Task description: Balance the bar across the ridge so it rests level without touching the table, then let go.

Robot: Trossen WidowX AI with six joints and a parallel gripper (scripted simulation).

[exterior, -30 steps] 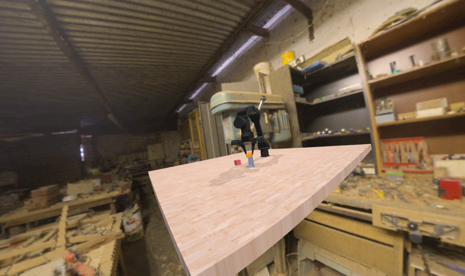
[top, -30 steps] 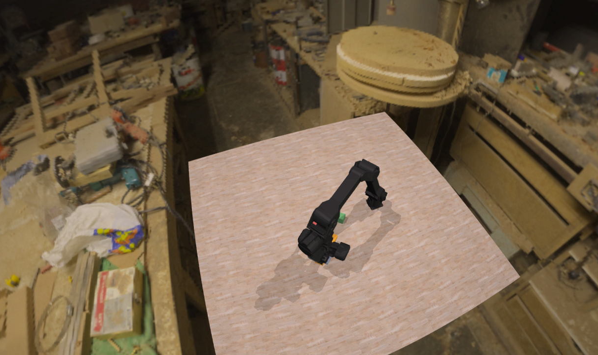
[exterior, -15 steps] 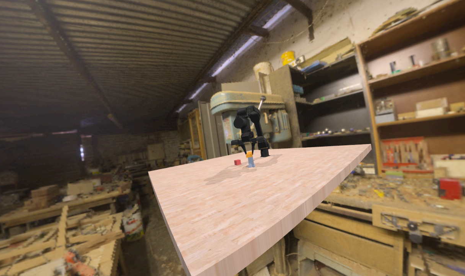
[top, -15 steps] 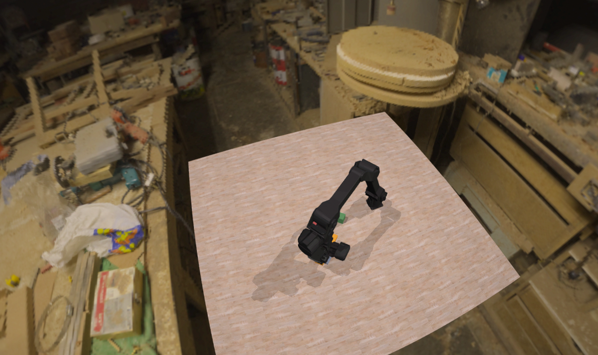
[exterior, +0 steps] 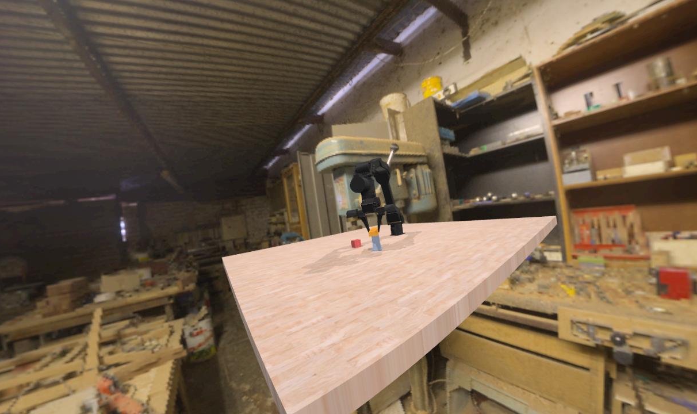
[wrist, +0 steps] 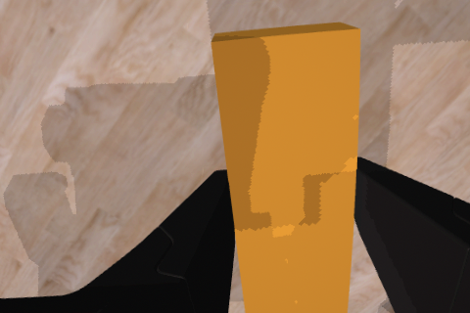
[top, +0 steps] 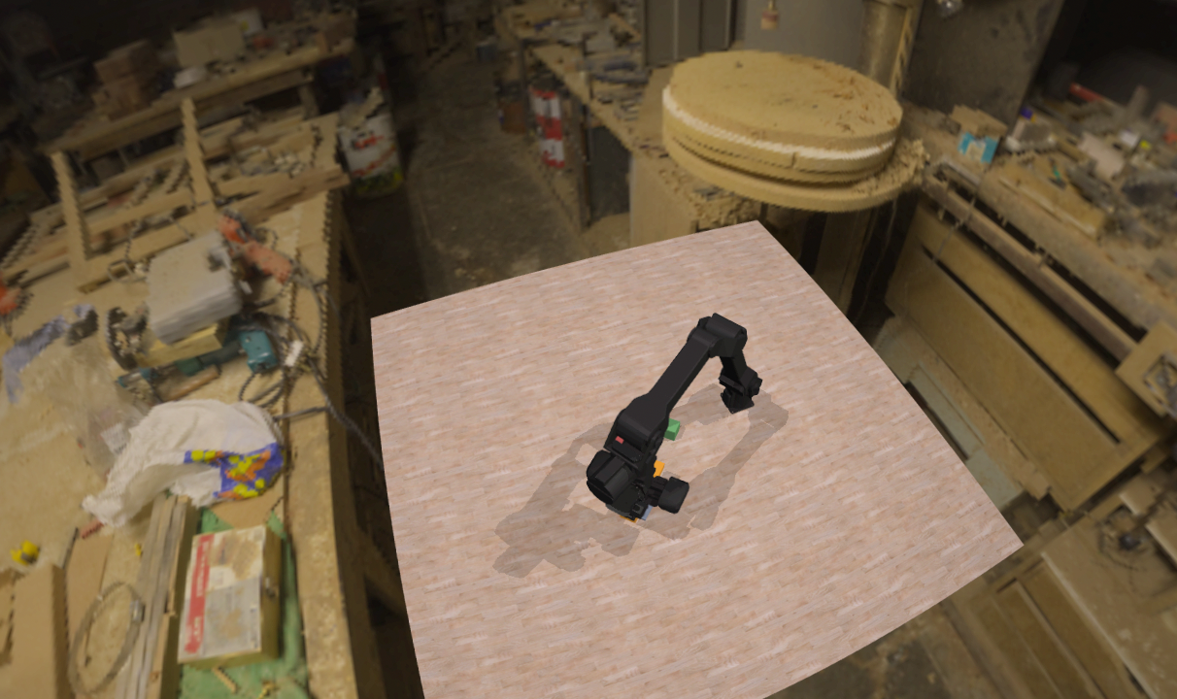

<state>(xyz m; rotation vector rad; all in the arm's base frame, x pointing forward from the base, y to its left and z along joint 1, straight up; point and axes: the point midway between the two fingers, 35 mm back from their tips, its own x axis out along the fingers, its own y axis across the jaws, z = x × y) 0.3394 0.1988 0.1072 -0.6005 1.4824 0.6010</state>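
Now: gripper tip 20 mm to the left of the orange bar and 20 mm past it. Also, from my gripper tip: green cube (170 mm to the right, 150 mm behind, 60 mm below); red cube (170 mm to the right, 60 mm below, 30 mm behind).
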